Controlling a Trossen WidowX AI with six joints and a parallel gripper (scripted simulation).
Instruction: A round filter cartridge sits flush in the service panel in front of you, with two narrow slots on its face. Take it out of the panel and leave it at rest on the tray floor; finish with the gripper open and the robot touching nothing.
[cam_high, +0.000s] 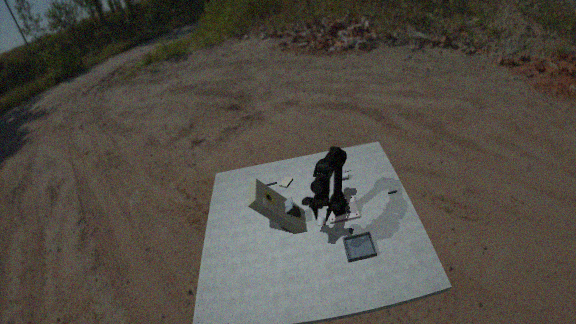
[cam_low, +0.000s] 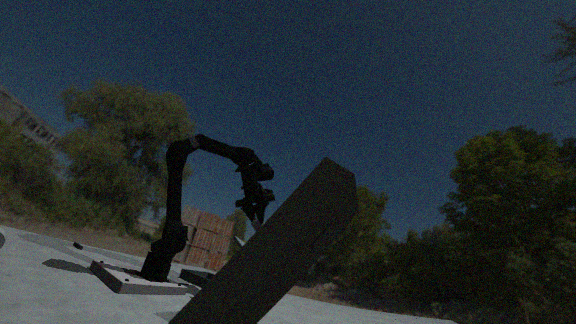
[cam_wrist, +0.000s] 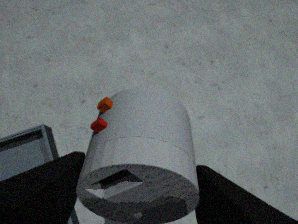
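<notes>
The grey tray is 17 cm behind my gripper tip, 5 cm to the left of it and 25 cm below it. The rest, counted from my gripper tip: small dark object: 53 cm behind, 25 cm to the right, 26 cm below; service panel: 18 cm ahead, 29 cm to the right, 11 cm below; round grey filter cartridge: right at my gripper tip.
</notes>
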